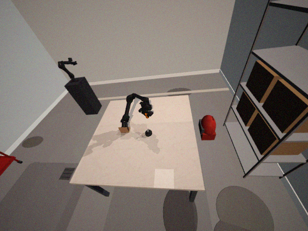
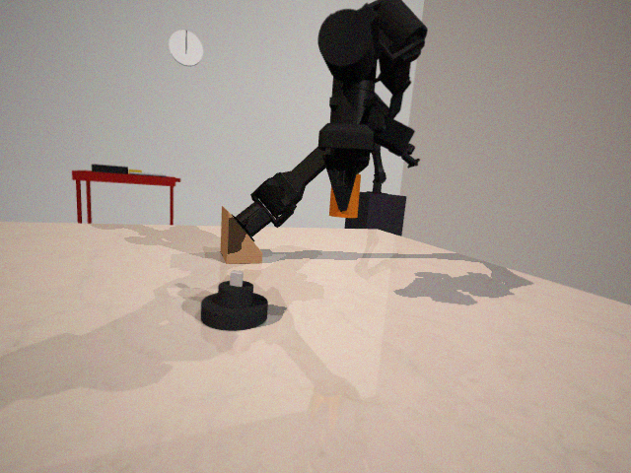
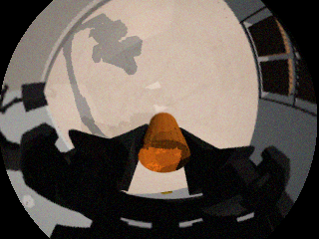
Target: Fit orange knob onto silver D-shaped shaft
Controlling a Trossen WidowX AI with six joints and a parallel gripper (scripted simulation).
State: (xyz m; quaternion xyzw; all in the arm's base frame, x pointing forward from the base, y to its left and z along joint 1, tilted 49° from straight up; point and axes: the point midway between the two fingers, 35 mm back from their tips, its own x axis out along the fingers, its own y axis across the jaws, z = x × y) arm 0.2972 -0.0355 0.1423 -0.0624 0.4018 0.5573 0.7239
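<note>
My gripper tip is now 150 mm to the left of the round pedestal and 110 mm above it. From my gripper tip the other things lie so: orange knob: 30 mm above.
</note>
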